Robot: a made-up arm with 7 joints. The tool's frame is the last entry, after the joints.
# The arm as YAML. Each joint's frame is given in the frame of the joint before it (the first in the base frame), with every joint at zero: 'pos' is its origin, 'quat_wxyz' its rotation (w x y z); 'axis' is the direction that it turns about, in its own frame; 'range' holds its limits. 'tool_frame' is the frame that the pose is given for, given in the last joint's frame.
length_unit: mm
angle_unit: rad
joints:
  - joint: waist
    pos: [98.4, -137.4, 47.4]
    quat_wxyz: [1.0, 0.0, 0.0, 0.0]
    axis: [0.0, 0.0, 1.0]
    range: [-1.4, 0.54]
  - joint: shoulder
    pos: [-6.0, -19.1, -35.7]
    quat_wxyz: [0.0, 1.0, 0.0, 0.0]
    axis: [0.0, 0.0, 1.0]
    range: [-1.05, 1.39]
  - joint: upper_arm
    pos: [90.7, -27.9, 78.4]
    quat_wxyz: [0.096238, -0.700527, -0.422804, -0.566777]
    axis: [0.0, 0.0, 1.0]
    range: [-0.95, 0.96]
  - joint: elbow
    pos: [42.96, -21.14, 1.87]
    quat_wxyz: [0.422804, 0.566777, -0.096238, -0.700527]
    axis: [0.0, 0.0, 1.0]
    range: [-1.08, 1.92]
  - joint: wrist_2
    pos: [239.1, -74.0, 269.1]
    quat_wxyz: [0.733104, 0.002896, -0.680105, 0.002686]
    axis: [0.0, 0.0, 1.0]
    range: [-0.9, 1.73]
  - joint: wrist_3
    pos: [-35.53, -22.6, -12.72]
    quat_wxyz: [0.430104, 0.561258, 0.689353, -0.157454]
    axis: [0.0, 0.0, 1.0]
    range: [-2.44, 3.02]
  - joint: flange
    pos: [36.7, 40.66, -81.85]
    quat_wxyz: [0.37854, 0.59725, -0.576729, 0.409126]
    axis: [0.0, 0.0, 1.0]
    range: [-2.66, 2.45]
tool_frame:
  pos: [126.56, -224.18, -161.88]
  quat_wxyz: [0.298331, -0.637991, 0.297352, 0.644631]
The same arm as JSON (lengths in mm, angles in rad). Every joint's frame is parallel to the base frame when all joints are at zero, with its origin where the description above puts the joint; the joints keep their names.
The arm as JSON. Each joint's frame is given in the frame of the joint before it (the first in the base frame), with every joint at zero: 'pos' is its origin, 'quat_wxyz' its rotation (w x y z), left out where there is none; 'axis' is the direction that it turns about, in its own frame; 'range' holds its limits. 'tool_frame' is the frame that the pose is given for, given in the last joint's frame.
{"length_unit": "mm", "angle_unit": "rad", "joints": [{"joint": "waist", "pos": [98.4, -137.4, 47.4], "axis": [0.0, 0.0, 1.0], "range": [-1.4, 0.54]}, {"joint": "shoulder", "pos": [-6.0, -19.1, -35.7], "axis": [0.0, 0.0, -1.0], "range": [-1.05, 1.39]}, {"joint": "upper_arm", "pos": [90.7, 27.9, -78.4], "axis": [0.712707, -0.614106, 0.339003], "range": [-0.95, 0.96]}, {"joint": "elbow", "pos": [-13.5, -35.1, -29.7], "axis": [0.0, 0.0, 1.0], "range": [-1.08, 1.92]}, {"joint": "wrist_2", "pos": [-239.1, 74.0, 269.1], "axis": [0.99716, 0.0079, 0.074897], "range": [-0.9, 1.73]}, {"joint": "wrist_3", "pos": [-10.2, 22.5, -36.4], "axis": [-0.615478, 0.695275, 0.371187], "range": [-2.44, 3.02]}, {"joint": "flange", "pos": [30.5, -93.5, 5.2], "axis": [0.0091, -0.0027, -0.999955], "range": [-2.66, 2.45]}], "tool_frame": {"pos": [-254.4, -47.5, 159.7], "quat_wxyz": [0.0, 0.707107, 0.000001, 0.707107]}}
